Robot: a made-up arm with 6 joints.
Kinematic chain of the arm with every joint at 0, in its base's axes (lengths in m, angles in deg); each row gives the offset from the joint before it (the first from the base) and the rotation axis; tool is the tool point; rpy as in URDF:
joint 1: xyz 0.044 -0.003 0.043 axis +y
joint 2: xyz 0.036 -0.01 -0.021 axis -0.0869 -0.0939 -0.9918
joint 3: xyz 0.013 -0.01 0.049 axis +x
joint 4: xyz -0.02 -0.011 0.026 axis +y
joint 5: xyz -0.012 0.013 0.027 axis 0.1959 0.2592 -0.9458
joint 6: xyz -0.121 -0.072 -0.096 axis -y
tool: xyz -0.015 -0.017 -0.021 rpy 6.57 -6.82 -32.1
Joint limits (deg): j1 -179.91..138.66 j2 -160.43..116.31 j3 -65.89..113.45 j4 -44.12..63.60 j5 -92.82..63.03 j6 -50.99..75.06
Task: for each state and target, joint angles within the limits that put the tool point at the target. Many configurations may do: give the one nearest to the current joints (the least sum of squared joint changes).
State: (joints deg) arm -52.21 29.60 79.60 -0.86 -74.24 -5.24
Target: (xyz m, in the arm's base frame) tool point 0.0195 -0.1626 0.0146
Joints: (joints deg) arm -30.18 74.87 35.61 -13.72 -92.82 28.84
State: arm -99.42 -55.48 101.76 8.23 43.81 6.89
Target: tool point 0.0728 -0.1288 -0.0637
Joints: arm -110.05 -51.95 95.41 2.07 18.16 10.51
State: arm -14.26 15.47 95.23 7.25 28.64 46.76
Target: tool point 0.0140 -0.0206 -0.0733
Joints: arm -32.89 -10.85 72.48 4.73 -5.73 64.67
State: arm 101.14 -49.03 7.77 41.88 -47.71 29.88
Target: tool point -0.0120 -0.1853 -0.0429
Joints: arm 108.13 -49.65 8.82 44.87 -41.33 24.65
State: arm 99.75 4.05 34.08 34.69 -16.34 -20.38
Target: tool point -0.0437 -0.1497 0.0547
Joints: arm 81.27 2.11 26.52 22.01 -46.85 -5.12
